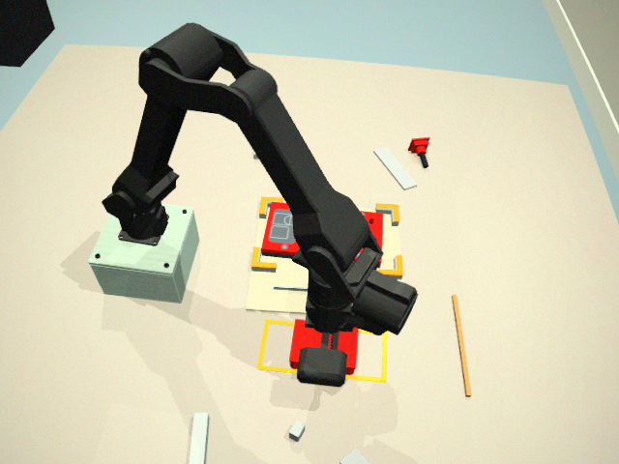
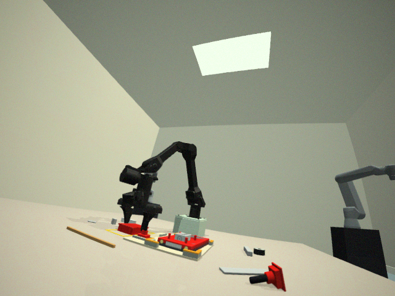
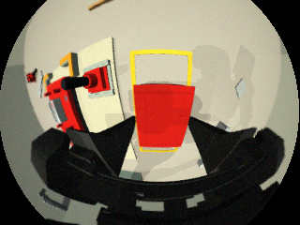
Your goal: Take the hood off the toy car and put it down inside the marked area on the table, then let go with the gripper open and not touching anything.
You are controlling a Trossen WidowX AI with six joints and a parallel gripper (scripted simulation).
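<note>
Now: gripper tip right at the hood.
</note>
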